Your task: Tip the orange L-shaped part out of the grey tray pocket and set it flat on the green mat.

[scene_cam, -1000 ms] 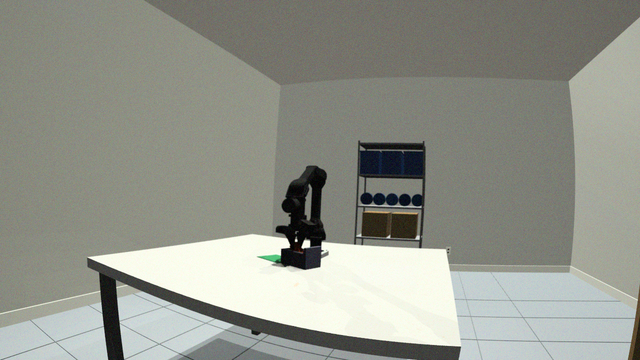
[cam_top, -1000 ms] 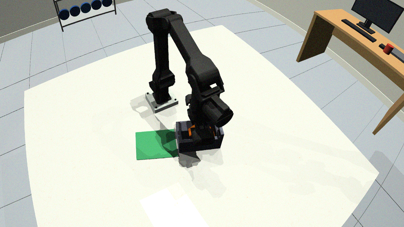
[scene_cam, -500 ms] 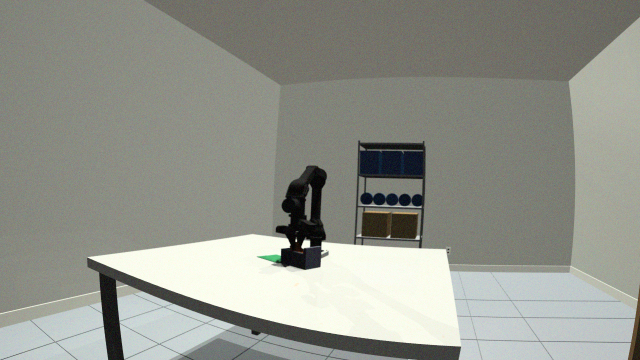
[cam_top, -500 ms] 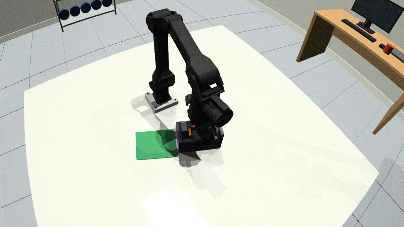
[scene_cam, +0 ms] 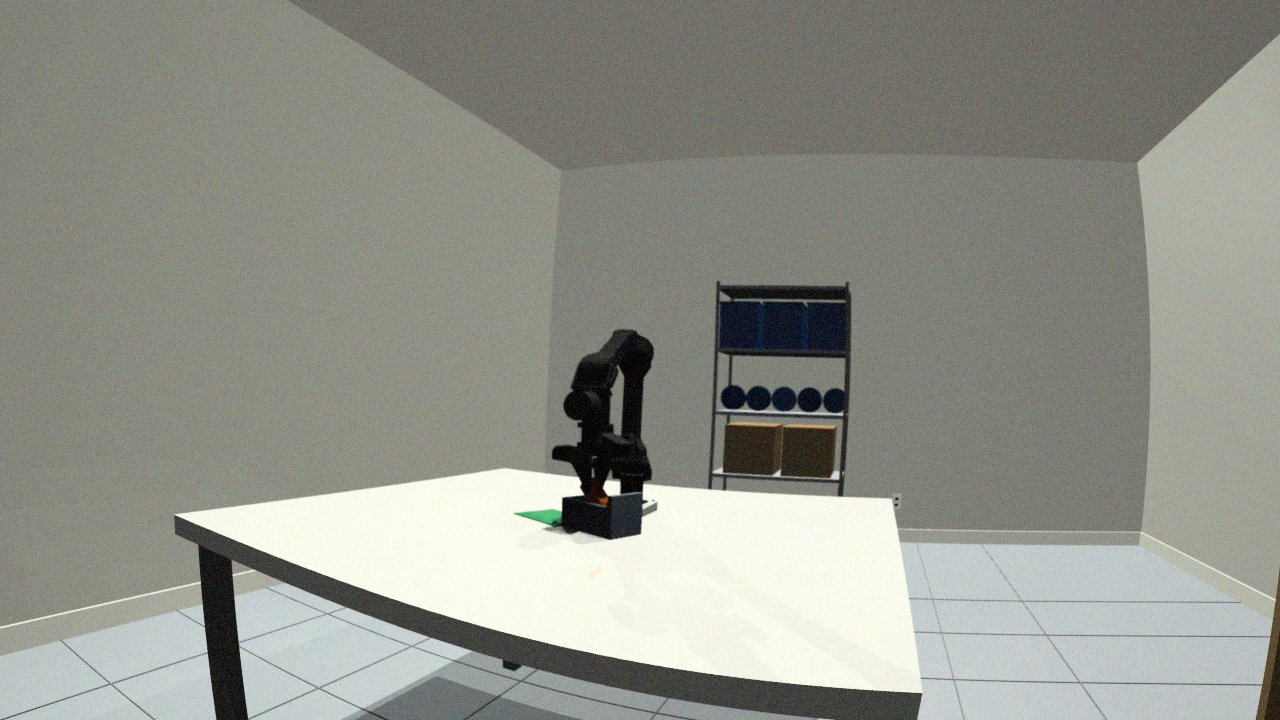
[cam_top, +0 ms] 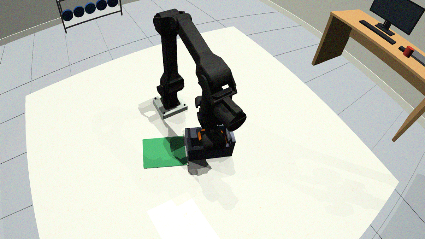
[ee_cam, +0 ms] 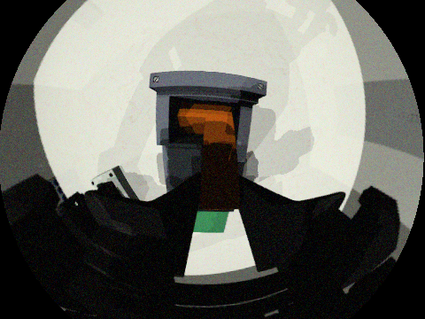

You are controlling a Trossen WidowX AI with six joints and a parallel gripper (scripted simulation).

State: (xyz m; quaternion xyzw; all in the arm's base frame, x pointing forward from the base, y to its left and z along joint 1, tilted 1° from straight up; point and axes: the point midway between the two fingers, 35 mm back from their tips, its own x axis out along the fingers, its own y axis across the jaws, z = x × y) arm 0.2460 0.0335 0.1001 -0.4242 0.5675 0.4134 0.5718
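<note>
The green mat is 130 mm to the right of my gripper tip, 100 mm below it and 60 mm behind it. Also, from my gripper tip: orange L-shaped part (40 mm to the left, 30 mm below).
</note>
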